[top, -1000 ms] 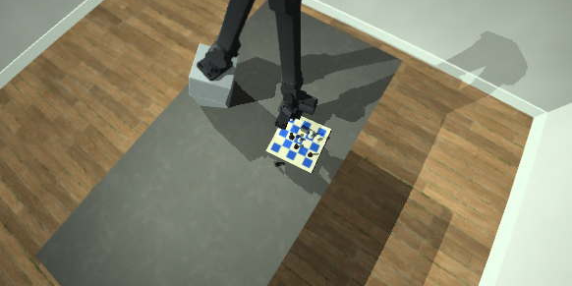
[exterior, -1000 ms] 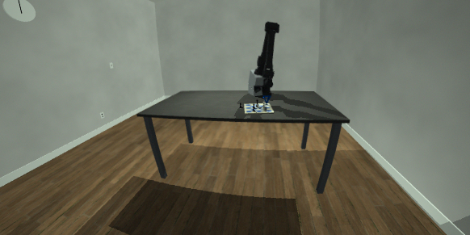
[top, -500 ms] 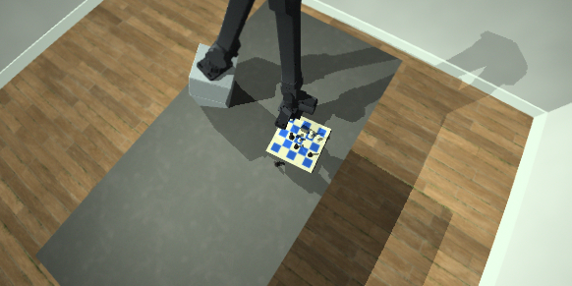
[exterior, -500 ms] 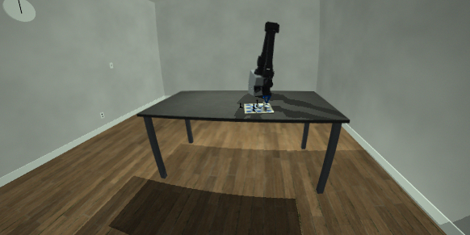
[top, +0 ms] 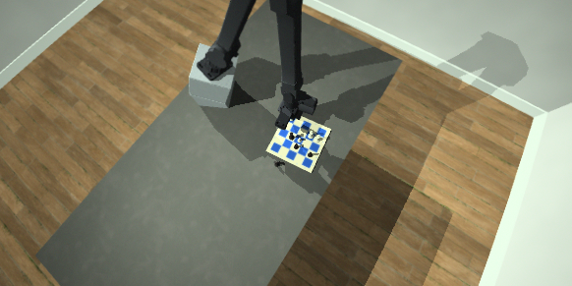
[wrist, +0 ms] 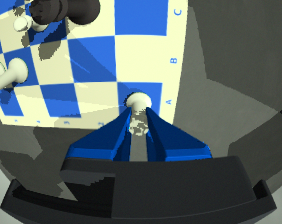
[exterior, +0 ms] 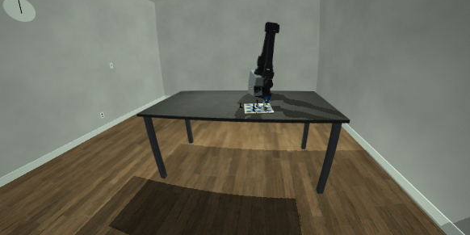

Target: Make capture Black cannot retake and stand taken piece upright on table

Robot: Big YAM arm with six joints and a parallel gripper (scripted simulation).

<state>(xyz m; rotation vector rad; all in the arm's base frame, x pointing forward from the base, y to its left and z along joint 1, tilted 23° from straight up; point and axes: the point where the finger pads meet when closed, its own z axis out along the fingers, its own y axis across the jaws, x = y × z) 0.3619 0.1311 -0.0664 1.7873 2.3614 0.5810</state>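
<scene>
My gripper is now right at the white piece. Round my hand: black piece (200 mm to the right, 100 mm ahead, 10 mm below); cream chessboard (100 mm ahead, 50 mm to the right, 20 mm below).
</scene>
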